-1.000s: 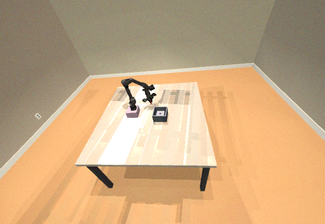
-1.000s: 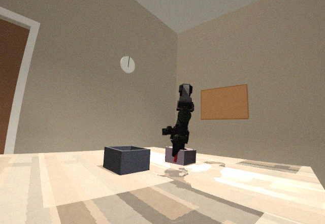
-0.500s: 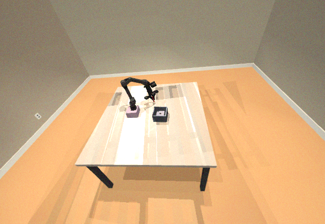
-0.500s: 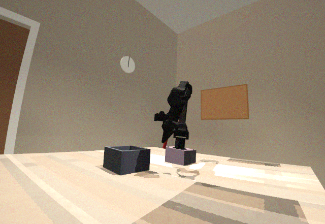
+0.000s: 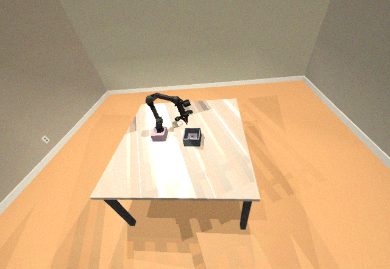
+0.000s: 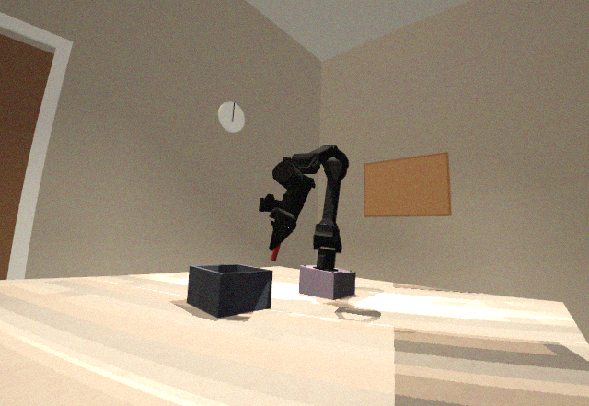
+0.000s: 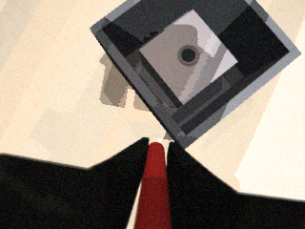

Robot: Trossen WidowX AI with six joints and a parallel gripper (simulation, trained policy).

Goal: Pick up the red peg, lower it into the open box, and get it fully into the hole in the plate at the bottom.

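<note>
The light plate is 5 cm ahead of my gripper tip, 10 cm to the right of it and 11 cm below it. Also, from my gripper tip: dark blue box: 5 cm ahead, 10 cm to the right, 13 cm below; red peg: 1 cm behind, 1 cm to the left, 1 cm above.
</note>
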